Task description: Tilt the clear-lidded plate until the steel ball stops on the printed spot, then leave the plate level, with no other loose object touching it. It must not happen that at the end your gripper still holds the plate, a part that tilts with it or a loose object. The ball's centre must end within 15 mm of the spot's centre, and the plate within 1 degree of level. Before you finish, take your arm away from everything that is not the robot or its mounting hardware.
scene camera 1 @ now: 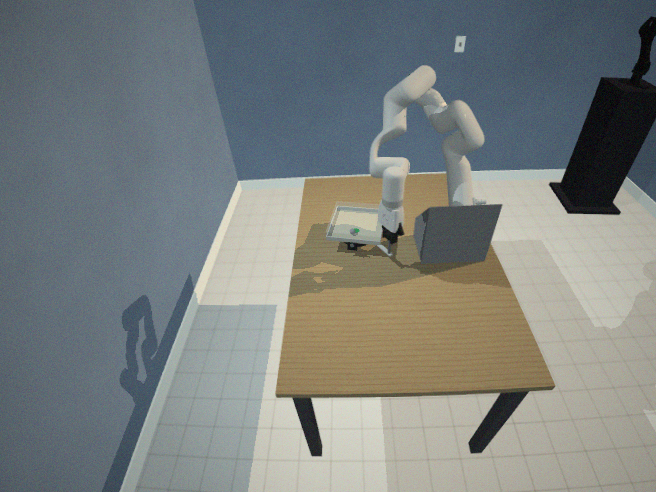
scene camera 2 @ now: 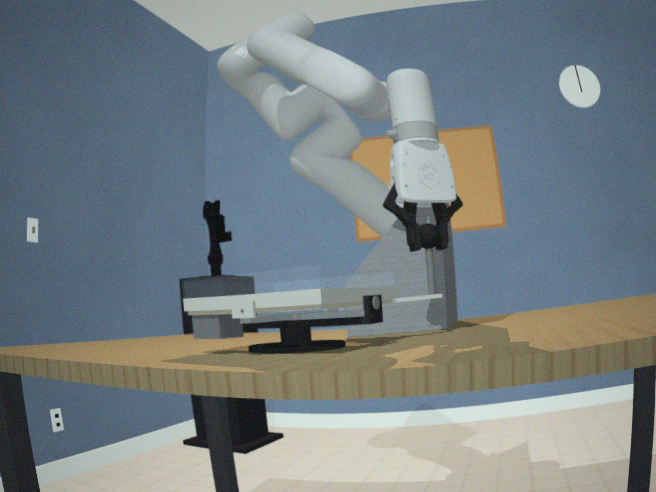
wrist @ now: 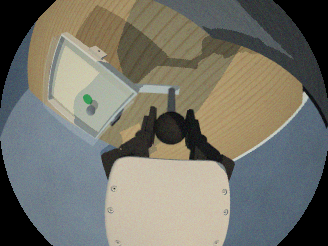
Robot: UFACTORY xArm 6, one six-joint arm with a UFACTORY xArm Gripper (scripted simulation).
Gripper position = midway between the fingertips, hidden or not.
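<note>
Scene camera 2 shows the gripper [scene camera 2: 428, 250], while scene camera 1 gives another sight of the gripper [scene camera 1: 389, 239], and the wrist view likewise shows the gripper [wrist: 171, 115].
</note>
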